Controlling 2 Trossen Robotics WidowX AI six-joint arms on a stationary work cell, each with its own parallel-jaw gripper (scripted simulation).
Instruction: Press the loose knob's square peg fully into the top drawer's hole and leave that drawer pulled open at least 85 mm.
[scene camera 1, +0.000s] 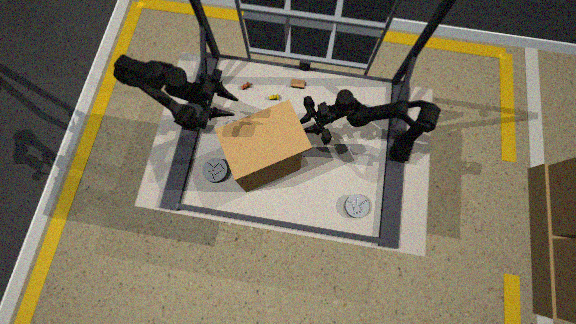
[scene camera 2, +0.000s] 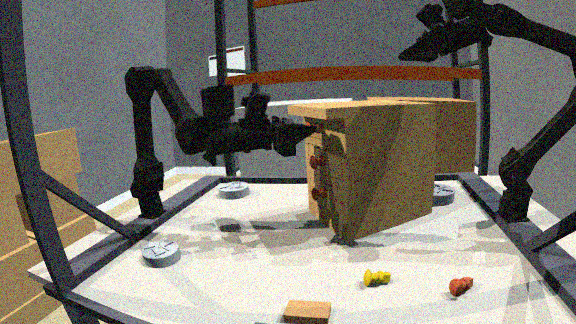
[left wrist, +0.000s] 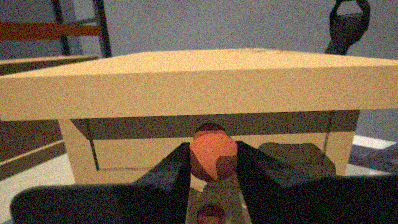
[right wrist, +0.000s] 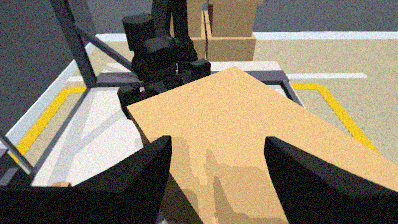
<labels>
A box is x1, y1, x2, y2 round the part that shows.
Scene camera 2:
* my left gripper: [235, 91, 315, 156]
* my right gripper: [398, 3, 466, 61]
</labels>
